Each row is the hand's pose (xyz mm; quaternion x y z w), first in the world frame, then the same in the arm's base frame.
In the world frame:
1: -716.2 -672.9 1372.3 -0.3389 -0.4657 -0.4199 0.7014
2: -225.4 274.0 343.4 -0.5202 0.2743 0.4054 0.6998
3: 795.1 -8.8 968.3 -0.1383 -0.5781 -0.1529 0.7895
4: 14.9 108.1 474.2 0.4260 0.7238 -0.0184 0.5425
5: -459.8 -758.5 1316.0 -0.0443 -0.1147 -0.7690 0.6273
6: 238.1 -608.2 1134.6 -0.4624 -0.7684 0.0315 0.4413
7: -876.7 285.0 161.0 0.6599 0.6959 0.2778 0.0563
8: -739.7 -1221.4 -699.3 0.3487 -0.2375 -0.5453 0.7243
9: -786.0 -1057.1 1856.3 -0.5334 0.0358 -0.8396 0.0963
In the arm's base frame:
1: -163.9 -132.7 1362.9 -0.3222 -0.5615 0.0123 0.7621
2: -512.5 315.1 -6.1 -0.6751 0.2101 0.6180 0.3439
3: 425.8 1050.5 294.9 -0.0917 -0.5240 0.2885 0.7961
4: -221.9 417.3 80.2 0.0011 0.8593 -0.0107 0.5114
5: 76.5 -53.4 1252.6 -0.2061 -0.2174 -0.4323 0.8505
6: 459.4 395.2 811.3 -0.2219 -0.8112 0.3984 0.3661
7: -986.0 -165.2 46.2 0.3533 0.9335 0.0589 0.0163
8: 151.7 -1432.2 -311.8 0.1951 -0.1264 -0.2089 0.9499
9: 70.8 -203.9 1934.3 -0.5978 -0.3305 -0.6740 0.2812

